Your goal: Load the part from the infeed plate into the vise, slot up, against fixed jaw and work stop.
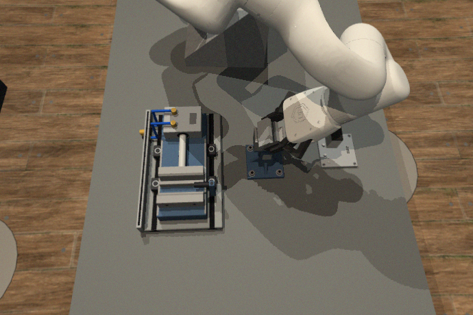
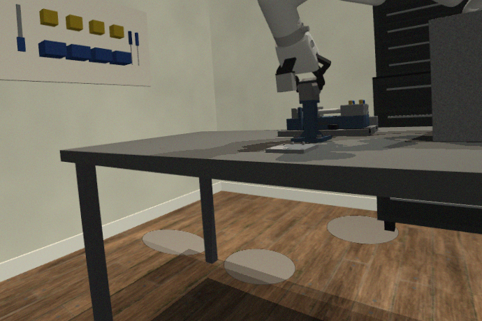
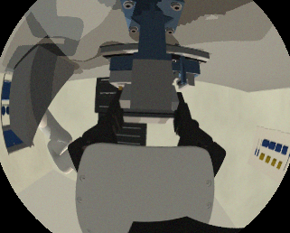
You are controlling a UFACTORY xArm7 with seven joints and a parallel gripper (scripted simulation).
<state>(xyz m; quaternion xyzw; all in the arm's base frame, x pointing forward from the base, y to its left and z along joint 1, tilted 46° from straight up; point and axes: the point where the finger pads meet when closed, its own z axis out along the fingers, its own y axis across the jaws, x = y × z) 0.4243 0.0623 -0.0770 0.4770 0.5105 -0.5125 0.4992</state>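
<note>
The part lies right at my hand. From my hand the other things lie so: V-block post 10 cm below; cylinder rod 1 cm ahead, 20 cm to the right, 8 cm below; work stop 9 cm ahead, 15 cm to the right, 7 cm below.
</note>
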